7 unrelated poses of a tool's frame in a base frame.
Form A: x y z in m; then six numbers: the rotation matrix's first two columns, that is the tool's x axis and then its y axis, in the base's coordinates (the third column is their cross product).
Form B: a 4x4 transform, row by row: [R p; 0 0 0 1], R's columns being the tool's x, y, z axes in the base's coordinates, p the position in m. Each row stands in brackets. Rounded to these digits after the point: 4 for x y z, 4 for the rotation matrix.
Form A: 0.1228 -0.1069 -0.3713 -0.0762 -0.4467 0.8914 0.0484 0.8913 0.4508
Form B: [[-0.0762 0.0484 -0.9959 0.1228], [-0.4467 0.8913 0.0775 -0.1069], [0.8914 0.4508 -0.0463 -0.3713], [0 0 0 1]]
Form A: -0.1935 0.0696 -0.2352 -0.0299 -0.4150 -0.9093 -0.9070 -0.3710 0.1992
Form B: [[-0.0299 -0.9070 -0.4200 -0.1935], [-0.4150 -0.3710 0.8307 0.0696], [-0.9093 0.1992 -0.3653 -0.2352], [0 0 0 1]]
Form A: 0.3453 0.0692 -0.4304 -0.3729 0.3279 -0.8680 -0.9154 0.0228 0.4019
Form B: [[-0.3729 -0.9154 0.1516 0.3453], [0.3279 0.0228 0.9444 0.0692], [-0.8680 0.4019 0.2917 -0.4304], [0 0 0 1]]
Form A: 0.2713 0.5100 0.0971 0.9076 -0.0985 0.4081 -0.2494 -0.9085 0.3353
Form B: [[0.9076 -0.2494 0.3377 0.2713], [-0.0985 -0.9085 -0.4061 0.5100], [0.4081 0.3353 -0.8491 0.0971], [0 0 0 1]]
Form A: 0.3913 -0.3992 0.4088 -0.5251 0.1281 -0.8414 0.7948 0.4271 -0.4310
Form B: [[-0.5251 0.7948 0.3042 0.3913], [0.1281 0.4271 -0.8951 -0.3992], [-0.8414 -0.4310 -0.3261 0.4088], [0 0 0 1]]
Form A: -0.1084 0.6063 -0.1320 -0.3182 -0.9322 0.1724 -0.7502 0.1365 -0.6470
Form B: [[-0.3182 -0.7502 0.5796 -0.1084], [-0.9322 0.1365 -0.3352 0.6063], [0.1724 -0.6470 -0.7428 -0.1320], [0 0 0 1]]
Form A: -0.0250 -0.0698 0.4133 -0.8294 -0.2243 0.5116 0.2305 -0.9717 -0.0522
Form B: [[-0.8294 0.2305 0.5088 -0.0250], [-0.2243 -0.9717 0.0746 -0.0698], [0.5116 -0.0522 0.8576 0.4133], [0 0 0 1]]
